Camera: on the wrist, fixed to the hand. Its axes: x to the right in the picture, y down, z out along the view.
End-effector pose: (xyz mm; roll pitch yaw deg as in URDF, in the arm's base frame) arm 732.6 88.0 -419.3 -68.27 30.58 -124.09
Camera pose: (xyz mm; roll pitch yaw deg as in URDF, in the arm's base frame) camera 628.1 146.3 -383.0 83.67 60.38 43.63
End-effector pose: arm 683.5 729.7 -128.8 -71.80 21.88 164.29
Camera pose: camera 708.0 844.1 -84.7 87.57 69.50 -22.87
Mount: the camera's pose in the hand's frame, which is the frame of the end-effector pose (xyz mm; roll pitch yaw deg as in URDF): -9.6 -78.0 -97.3 3.79 15.69 88.42
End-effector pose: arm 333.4 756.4 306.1 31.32 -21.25 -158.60
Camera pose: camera 294.1 758.3 187.4 -17.40 -15.10 -64.27
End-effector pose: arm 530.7 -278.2 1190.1 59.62 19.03 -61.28
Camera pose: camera 547.1 -215.5 1083.1 30.98 -40.31 9.49
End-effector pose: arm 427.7 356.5 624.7 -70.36 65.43 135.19
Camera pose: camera 487.3 463.4 650.4 92.39 26.03 -49.20
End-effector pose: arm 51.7 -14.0 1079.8 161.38 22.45 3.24
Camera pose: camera 62.6 91.8 1145.7 156.82 -30.71 -70.57
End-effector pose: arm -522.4 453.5 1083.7 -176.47 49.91 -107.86
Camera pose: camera -476.0 363.1 1156.7 133.55 -6.62 172.48
